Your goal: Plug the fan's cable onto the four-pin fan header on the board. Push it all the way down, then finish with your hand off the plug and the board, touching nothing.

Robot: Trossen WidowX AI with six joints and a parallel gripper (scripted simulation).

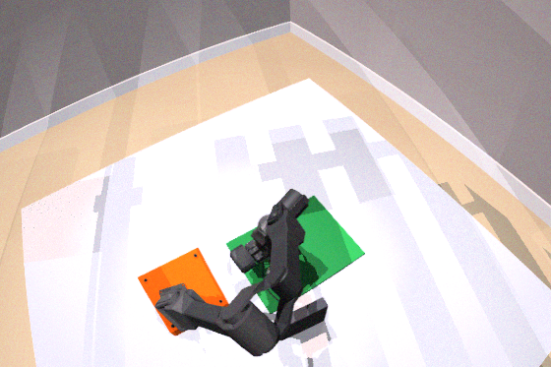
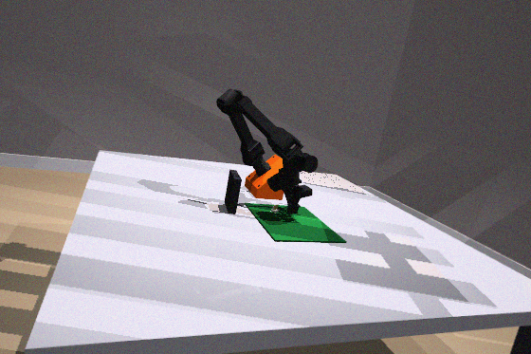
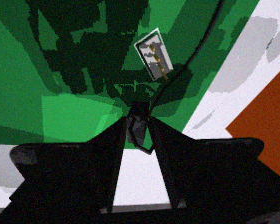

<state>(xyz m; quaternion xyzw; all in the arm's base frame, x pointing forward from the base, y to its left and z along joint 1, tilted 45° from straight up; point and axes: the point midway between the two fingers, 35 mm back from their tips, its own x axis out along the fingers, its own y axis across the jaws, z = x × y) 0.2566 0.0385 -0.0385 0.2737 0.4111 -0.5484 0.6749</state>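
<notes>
The green board lies 80 mm ahead of my gripper tip, 20 mm to the right of it and 40 mm below it. From my gripper tip the other things lie so: dark fan block 210 mm to the right, 30 mm above; dark plug 10 mm to the left.
</notes>
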